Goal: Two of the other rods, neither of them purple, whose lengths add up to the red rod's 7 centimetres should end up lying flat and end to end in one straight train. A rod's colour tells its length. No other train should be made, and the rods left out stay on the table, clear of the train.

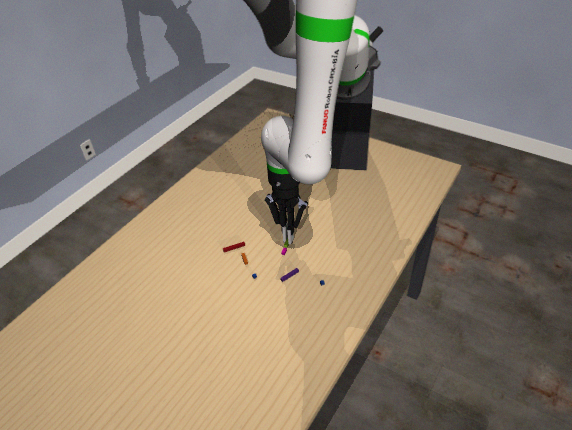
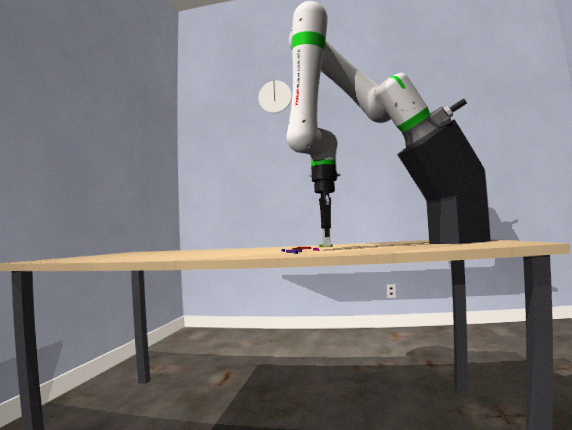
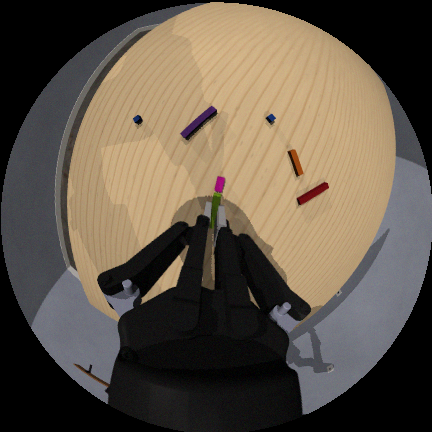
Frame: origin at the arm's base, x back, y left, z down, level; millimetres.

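Seen in the pictures: gripper, fingertip midpoint: (image 1: 288, 240) (image 2: 326, 246) (image 3: 212, 211); arm's base at its link origin: (image 1: 346, 77) (image 2: 424, 137).
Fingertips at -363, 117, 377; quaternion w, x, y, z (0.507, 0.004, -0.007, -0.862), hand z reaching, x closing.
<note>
Pixels of each thing's top centre, then the offset from my fingertips to it, as dx, dy, dz. Level surfaces: height alone.
- green rod at its top centre: (image 3: 212, 211) (image 1: 288, 239) (image 2: 325, 244) -2, +1, -8
- magenta rod at its top centre: (image 3: 219, 184) (image 1: 284, 250) (image 2: 315, 247) -35, +19, +3
- red rod at its top centre: (image 3: 314, 193) (image 1: 233, 245) -137, -103, +3
- orange rod at its top centre: (image 3: 296, 162) (image 1: 244, 257) -142, -41, +3
- purple rod at its top centre: (image 3: 197, 120) (image 1: 289, 273) -84, +102, +3
- small blue cube at its top centre: (image 3: 271, 116) (image 1: 254, 274) -162, +34, +3
- wooden table at its surface level: dz +13
My gripper (image 1: 287, 237) (image 2: 326, 240) (image 3: 212, 211) is shut on the green rod (image 1: 286, 244) (image 2: 322, 245) (image 3: 216, 202), level and at or just above the table. The rod's far end is at the near end of the magenta rod (image 1: 284, 251) (image 2: 316, 249) (image 3: 220, 184), nearly in line; whether they touch is unclear. The red rod (image 1: 234, 247) (image 3: 313, 193) and orange rod (image 1: 244, 258) (image 3: 295, 162) lie apart to one side. The purple rod (image 1: 289, 275) (image 3: 199, 122) lies beyond the magenta one.
One small blue cube (image 1: 254, 276) (image 3: 270, 118) lies near the orange rod, and another blue cube (image 1: 322, 283) (image 3: 138, 119) lies on the other side of the purple rod. All are on the wooden table (image 1: 175, 325) (image 2: 200, 259) (image 3: 280, 65).
</note>
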